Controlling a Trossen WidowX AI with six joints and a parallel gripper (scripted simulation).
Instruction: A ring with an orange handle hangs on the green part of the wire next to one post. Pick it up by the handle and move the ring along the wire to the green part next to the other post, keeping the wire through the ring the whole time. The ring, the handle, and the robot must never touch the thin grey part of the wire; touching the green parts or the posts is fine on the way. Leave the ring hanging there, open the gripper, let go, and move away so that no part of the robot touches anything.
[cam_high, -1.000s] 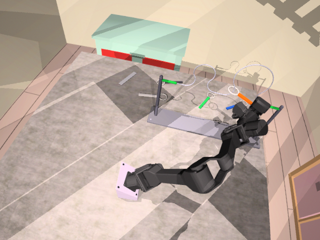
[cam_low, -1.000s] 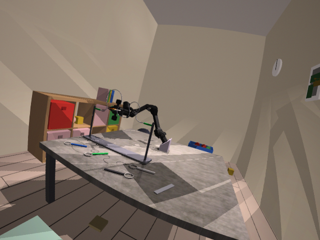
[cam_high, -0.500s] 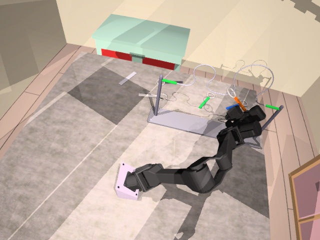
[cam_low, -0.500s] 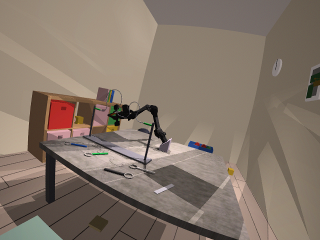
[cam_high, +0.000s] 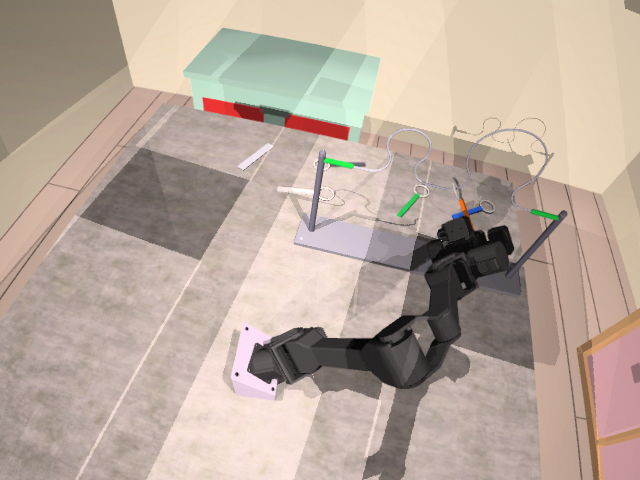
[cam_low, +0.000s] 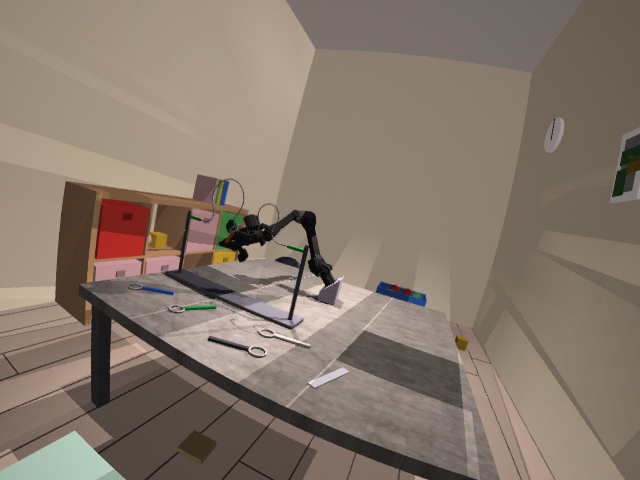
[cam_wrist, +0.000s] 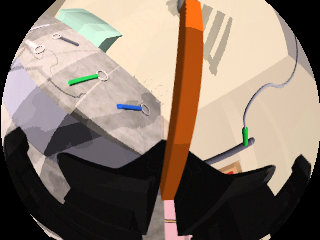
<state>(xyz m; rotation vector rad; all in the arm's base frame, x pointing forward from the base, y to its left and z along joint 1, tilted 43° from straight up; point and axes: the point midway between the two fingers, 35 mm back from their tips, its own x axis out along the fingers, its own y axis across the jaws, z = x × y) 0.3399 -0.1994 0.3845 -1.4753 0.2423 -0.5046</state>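
The ring with orange handle is 1 cm ahead of my gripper tip, 6 cm to the left of it and 6 cm above it. Round my gripper tip: flat white strip: 30 cm ahead, 64 cm to the left, 19 cm below.
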